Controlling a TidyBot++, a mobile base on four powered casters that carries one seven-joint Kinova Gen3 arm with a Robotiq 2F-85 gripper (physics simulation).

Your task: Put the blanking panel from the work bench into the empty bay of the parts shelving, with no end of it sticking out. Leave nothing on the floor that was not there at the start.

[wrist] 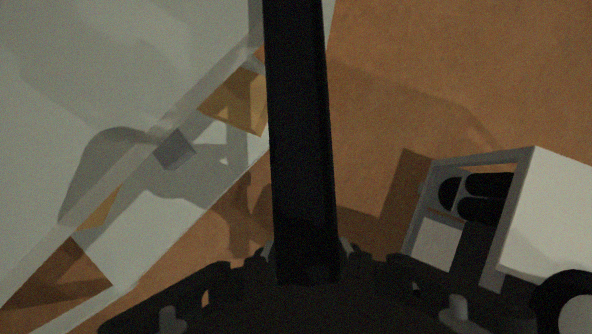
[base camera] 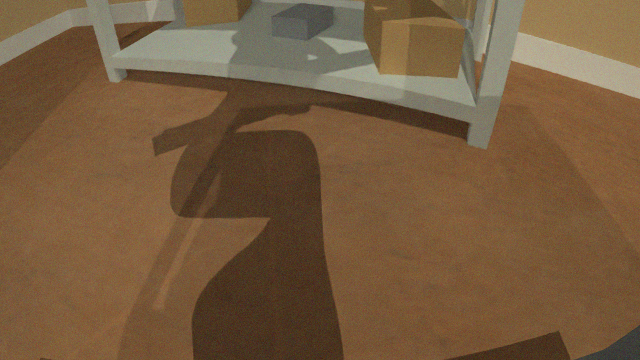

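Seen in the pictures: gripper, fingertip midpoint: point(wrist: 306, 251); arm's base at its link origin: point(wrist: 585, 323).
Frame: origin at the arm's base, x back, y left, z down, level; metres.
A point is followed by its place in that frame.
My gripper point(wrist: 306, 251) {y -0.008, x -0.482, z -0.179 m} is shut on the blanking panel point(wrist: 300, 125) {y -0.097, x -0.520, z -0.182 m}, a long dark bar that runs from between the fingers up past the top edge of the wrist view. The parts shelving point(base camera: 290, 75) {y 0.018, x -0.698, z 0.332 m} point(wrist: 200, 85) {y -0.113, x -0.639, z -0.130 m} is a pale grey unit; its lower shelf shows at the top of the base camera view, and its boards fill the upper left of the wrist view. The panel passes above the shelving's edge in the wrist view. Its far end is out of view. The gripper and panel do not show in the base camera view, and I cannot tell which bay is empty.
The lower shelf bears a grey box point(base camera: 300, 22) {y -0.005, x -0.854, z 0.278 m} point(wrist: 174, 150) {y -0.005, x -0.887, z 0.271 m}, a cardboard box point(base camera: 420, 47) {y -0.205, x -0.668, z 0.264 m} point(wrist: 240, 100) {y -0.200, x -0.735, z 0.221 m} at the right and another cardboard box point(base camera: 212, 11) {y 0.225, x -1.045, z 0.283 m} at the left. My mobile base point(wrist: 550, 210) {y -0.154, x -0.095, z 0.014 m} shows at the right of the wrist view. Arm shadows fall on the brown floor point(base camera: 425, 200) {y -0.162, x -0.440, z 0.397 m}.
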